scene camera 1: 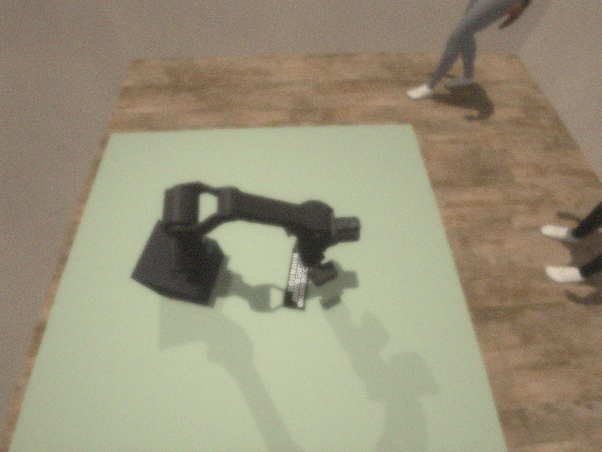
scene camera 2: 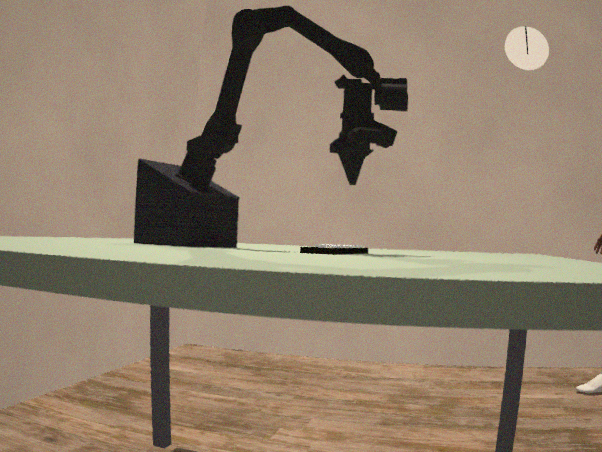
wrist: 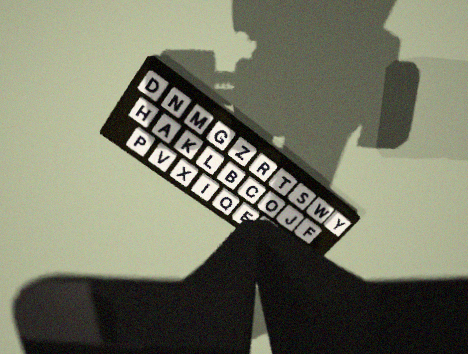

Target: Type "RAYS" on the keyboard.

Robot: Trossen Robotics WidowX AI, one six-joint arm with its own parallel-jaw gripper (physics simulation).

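Observation:
A black keyboard with white letter keys lies flat on the table. In the wrist view it slants from upper left to lower right. The R key, A key, Y key and S key show there. My gripper is shut and empty, pointing down, well above the keyboard and apart from it. In the wrist view its fingertips overlap the lower edge near the E key and hide the keys right of it. In scene camera 1 the arm covers the keyboard's far end.
The pale green table carries the arm's dark base block. Arm shadows fall across the table around the keyboard. Legs of people show beyond the table on the wooden floor. A round clock hangs on the wall.

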